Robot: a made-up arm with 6 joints. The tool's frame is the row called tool. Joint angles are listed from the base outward.
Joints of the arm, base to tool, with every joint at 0 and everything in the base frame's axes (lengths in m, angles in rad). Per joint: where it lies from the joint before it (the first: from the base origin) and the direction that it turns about. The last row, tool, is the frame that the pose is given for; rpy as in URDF.
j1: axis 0 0 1 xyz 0.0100 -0.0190 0.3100
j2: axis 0 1 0 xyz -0.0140 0.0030 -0.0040
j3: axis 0 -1 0 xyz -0.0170 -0.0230 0.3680
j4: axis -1 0 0 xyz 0.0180 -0.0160 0.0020
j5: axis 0 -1 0 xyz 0.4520 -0.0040 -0.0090
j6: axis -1 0 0 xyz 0.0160 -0.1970 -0.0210
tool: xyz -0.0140 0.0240 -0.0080 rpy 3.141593 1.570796 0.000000
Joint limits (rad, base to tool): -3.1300..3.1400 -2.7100..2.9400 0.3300..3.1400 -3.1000..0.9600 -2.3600..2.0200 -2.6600..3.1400
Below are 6 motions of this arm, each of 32 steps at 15 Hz.
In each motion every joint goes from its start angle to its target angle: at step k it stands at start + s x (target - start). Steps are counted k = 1, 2, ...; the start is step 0. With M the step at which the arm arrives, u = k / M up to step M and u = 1 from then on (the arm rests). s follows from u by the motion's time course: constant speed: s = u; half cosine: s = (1 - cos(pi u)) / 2; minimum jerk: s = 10 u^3 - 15 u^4 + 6 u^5.
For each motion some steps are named. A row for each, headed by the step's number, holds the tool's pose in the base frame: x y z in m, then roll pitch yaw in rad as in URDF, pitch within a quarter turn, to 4 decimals.
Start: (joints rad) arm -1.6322 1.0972 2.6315 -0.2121 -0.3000 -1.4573
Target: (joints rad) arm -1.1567 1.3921 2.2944 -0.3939 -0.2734 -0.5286
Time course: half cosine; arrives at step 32
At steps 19, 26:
19: -0.0379 -0.6513 0.8182 -2.4881 0.3204 -0.0070
26: 0.0808 -0.7241 0.7305 -2.3914 0.5062 0.0256

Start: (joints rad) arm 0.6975 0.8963 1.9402 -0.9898 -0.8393 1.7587
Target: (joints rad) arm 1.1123 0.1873 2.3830 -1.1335 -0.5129 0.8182
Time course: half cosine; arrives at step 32
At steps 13, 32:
13: 0.3792 0.2443 1.0251 2.3743 0.2041 0.4170
32: 0.0441 -0.1146 1.1475 2.6027 -0.2655 1.3534

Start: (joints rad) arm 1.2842 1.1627 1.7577 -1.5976 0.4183 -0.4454
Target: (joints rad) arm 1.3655 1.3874 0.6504 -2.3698 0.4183 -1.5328
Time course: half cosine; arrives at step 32
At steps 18, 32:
18: 0.1332 0.7420 0.1763 -0.2518 -1.1798 1.2079
32: 0.0304 0.5972 -0.0212 0.2276 -0.5517 0.4171

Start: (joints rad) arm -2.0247 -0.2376 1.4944 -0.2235 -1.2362 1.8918
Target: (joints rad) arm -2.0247 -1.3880 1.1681 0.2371 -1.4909 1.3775
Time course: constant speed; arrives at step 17
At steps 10, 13, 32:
10: 0.0373 0.5982 0.8619 2.4007 0.0161 2.6362
13: 0.0815 0.6835 0.7427 2.5044 0.1346 2.6553
32: 0.1260 0.7614 0.5608 2.6652 0.2895 2.7299

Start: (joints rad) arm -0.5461 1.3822 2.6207 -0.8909 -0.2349 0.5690
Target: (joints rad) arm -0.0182 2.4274 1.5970 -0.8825 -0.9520 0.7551
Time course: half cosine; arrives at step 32
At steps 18, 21, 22, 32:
18: 0.7346 -0.3132 -0.0037 -0.6384 1.0668 2.7518
21: 0.6622 -0.2474 -0.1680 -0.5773 0.7336 2.9639
22: 0.6316 -0.2288 -0.2127 -0.5802 0.6316 3.0116
32: 0.4185 -0.1549 -0.3952 -0.6742 0.1004 -3.0499

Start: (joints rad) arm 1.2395 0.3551 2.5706 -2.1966 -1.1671 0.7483
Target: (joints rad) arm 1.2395 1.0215 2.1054 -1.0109 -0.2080 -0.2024
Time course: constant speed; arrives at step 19
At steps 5, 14, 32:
5: 0.0114 0.1501 1.1008 2.2023 0.5900 2.1518
14: 0.2180 0.4512 0.9792 -2.9584 0.5073 2.6056
32: 0.3190 0.5672 0.8484 -2.6141 0.3440 2.5911

